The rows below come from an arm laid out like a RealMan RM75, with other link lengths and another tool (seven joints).
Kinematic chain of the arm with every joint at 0, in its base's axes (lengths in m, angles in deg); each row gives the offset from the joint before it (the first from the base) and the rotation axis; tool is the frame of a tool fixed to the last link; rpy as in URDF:
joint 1: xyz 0 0 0.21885 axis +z
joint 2: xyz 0 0 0 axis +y
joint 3: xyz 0 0 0.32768 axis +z
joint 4: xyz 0 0 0 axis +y
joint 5: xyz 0 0 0.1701 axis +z
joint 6: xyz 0 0 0 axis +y
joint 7: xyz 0 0 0.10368 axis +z
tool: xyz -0.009 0.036 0.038 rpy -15.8 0 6.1
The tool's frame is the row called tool.
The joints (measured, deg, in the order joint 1, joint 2, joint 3, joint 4, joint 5, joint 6, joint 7), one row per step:
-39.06 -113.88 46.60 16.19 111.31 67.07 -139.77
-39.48 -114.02 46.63 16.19 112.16 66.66 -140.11
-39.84 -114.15 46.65 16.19 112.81 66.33 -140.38
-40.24 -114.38 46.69 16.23 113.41 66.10 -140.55
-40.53 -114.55 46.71 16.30 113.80 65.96 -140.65
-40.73 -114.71 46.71 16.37 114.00 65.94 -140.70
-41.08 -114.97 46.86 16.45 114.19 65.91 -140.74
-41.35 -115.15 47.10 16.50 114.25 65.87 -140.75
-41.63 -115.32 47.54 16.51 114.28 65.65 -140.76
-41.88 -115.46 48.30 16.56 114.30 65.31 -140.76
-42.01 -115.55 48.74 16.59 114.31 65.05 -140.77
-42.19 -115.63 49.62 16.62 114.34 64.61 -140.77
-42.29 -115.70 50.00 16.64 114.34 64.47 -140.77
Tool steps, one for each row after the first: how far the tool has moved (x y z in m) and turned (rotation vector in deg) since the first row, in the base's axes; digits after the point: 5 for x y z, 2 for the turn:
0.00135 0.00115 -0.00226 -0.43 0.68 -0.14
0.00270 0.00218 -0.00415 -0.75 1.19 -0.27
0.00498 0.00294 -0.00669 -1.13 1.59 -0.60
0.00680 0.00359 -0.00838 -1.36 1.85 -0.89
0.00850 0.00391 -0.00971 -1.52 1.90 -1.13
0.01152 0.00436 -0.01204 -1.83 1.97 -1.59
0.01381 0.00468 -0.01381 -2.08 2.07 -1.99
0.01575 0.00502 -0.01591 -2.35 2.36 -2.38
0.01711 0.00511 -0.01823 -2.70 2.96 -2.87
0.01773 0.00519 -0.01963 -2.86 3.33 -3.10
0.01811 0.00509 -0.02172 -3.19 4.10 -3.53
0.01867 0.00496 -0.02286 -3.38 4.37 -3.76

